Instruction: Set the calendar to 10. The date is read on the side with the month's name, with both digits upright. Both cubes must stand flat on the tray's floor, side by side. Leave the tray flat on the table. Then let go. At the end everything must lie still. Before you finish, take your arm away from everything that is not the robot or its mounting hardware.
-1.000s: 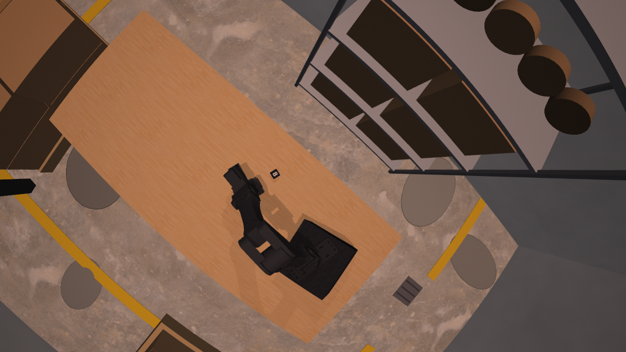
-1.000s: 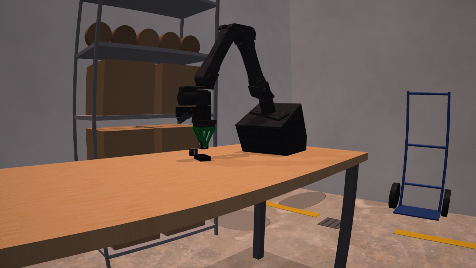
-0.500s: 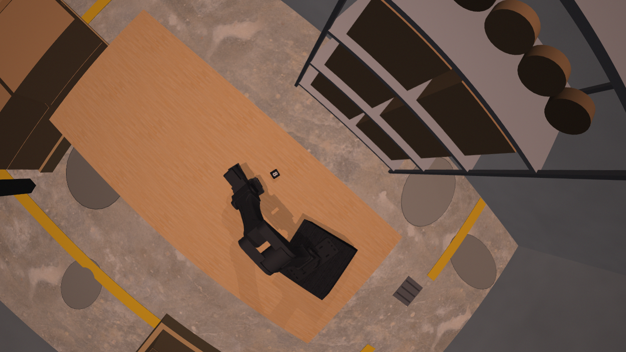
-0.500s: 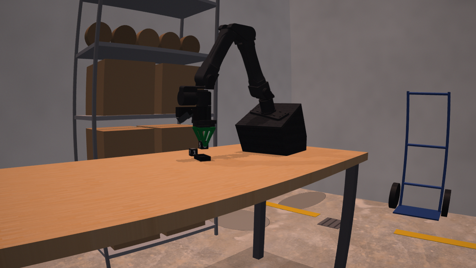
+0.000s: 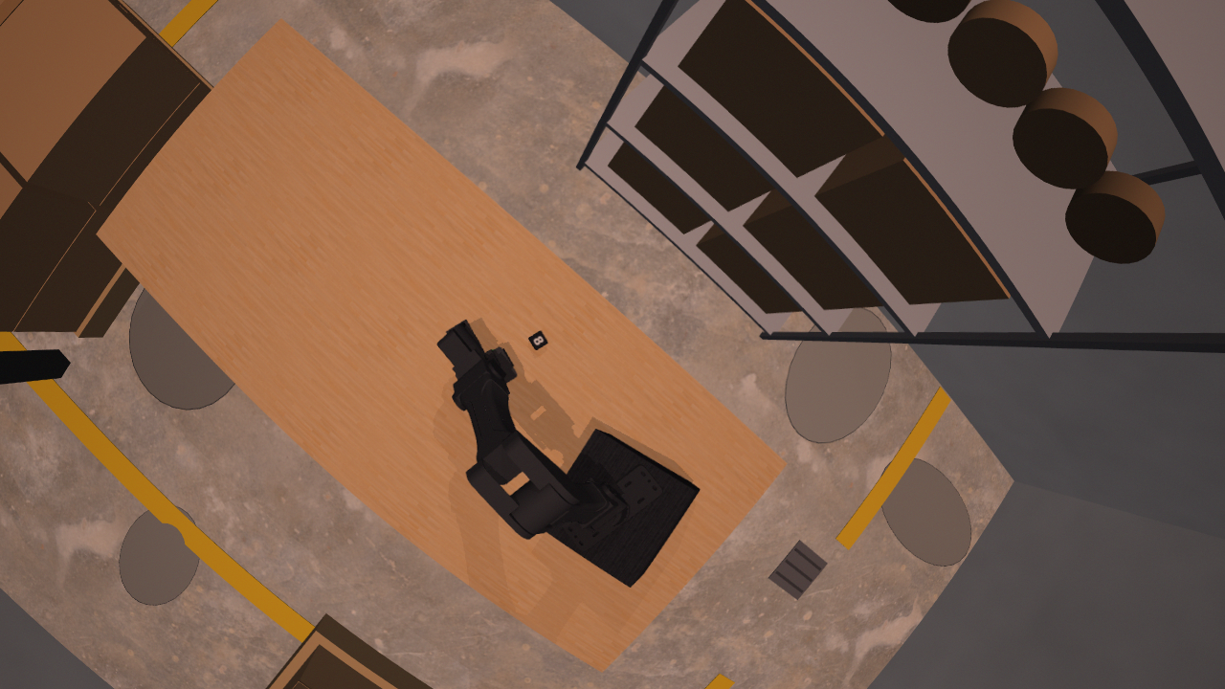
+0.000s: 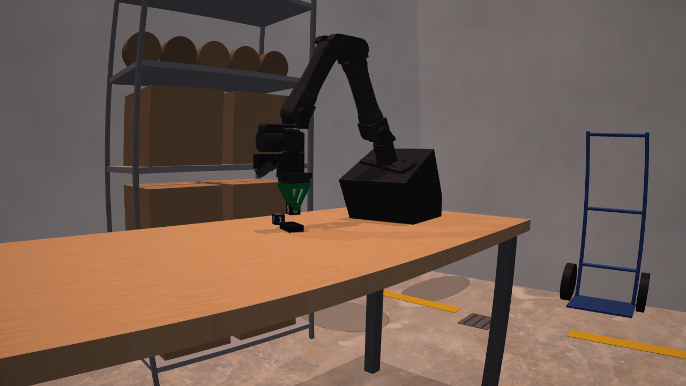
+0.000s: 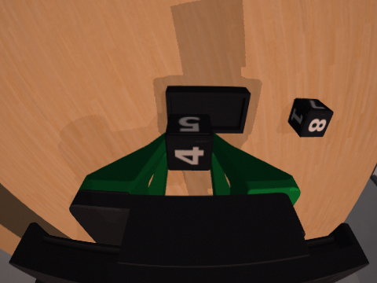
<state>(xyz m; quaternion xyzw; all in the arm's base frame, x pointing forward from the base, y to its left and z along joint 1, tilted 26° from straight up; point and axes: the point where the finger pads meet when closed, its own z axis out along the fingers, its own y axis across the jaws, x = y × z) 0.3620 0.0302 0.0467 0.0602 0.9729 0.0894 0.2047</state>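
The black tray is 50 mm below my hand and 20 mm to the right of it.
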